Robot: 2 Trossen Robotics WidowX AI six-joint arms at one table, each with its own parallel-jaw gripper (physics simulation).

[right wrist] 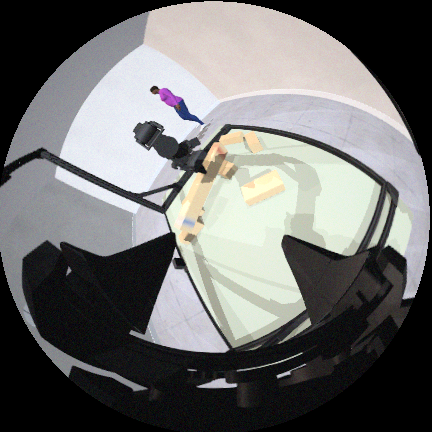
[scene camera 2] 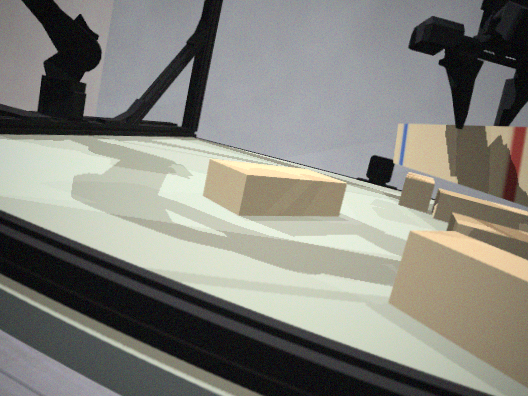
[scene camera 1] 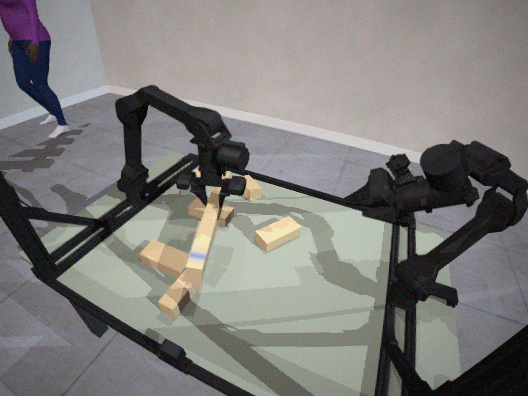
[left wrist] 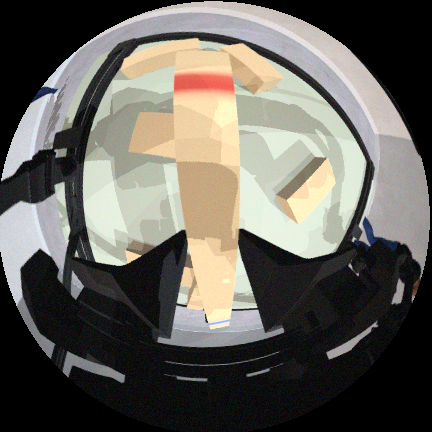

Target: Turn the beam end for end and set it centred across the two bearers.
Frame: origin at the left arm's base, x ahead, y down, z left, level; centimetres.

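Where they show: left gripper, fingertip midpoint: [right wrist: 202, 172] [scene camera 2: 477, 133] [scene camera 1: 213, 206] [left wrist: 212, 234]; right gripper, fingertip midpoint: [right wrist: 231, 239] [scene camera 1: 353, 207]; left arm's base at its link origin: [scene camera 1: 136, 200] [left wrist: 70, 167]; right arm's base at its link origin: [scene camera 2: 58, 118] [scene camera 1: 402, 299] [left wrist: 345, 244].
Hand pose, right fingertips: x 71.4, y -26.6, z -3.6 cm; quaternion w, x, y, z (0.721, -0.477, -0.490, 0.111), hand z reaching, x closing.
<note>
Things, the pixels of their top centre, and the offset from my right fingertips.
- long wooden beam at its top centre: [left wrist: 212, 280] [scene camera 2: 467, 120] [scene camera 1: 209, 211] [right wrist: 194, 179] dx -36.4, dy +14.9, dz -0.6 cm
- more block at its top centre: [scene camera 2: 514, 264] [left wrist: 252, 59] [scene camera 1: 249, 182] [right wrist: 250, 137] dx -38.5, dy +23.8, dz +29.7 cm
My left gripper [scene camera 1: 212, 204] [scene camera 2: 480, 125] [left wrist: 212, 234] is shut on the long wooden beam [scene camera 1: 204, 235] [scene camera 2: 425, 150] [left wrist: 207, 195] [right wrist: 197, 197], holding it above the mat near its middle. In scene camera 1 the beam's blue band points to the front; its red-band end is hidden behind the gripper, but the red band shows in the left wrist view. Plain wooden blocks [scene camera 1: 278, 233] [scene camera 2: 275, 187] [left wrist: 307, 190] [right wrist: 262, 187] lie on the mat; I cannot tell which two are the bearers. One block [scene camera 1: 162, 257] is partly behind the beam. My right gripper [scene camera 1: 356, 206] [right wrist: 231, 239] is open and empty at the right.
Another block [scene camera 1: 175, 295] lies by the beam's blue end; a block [scene camera 1: 226, 215] [left wrist: 152, 134] is partly under the beam. One more block [scene camera 1: 253, 188] [left wrist: 252, 67] [right wrist: 253, 142] lies at the back. A black frame surrounds the mat. A person [scene camera 1: 30, 65] [right wrist: 170, 100] stands beyond.
</note>
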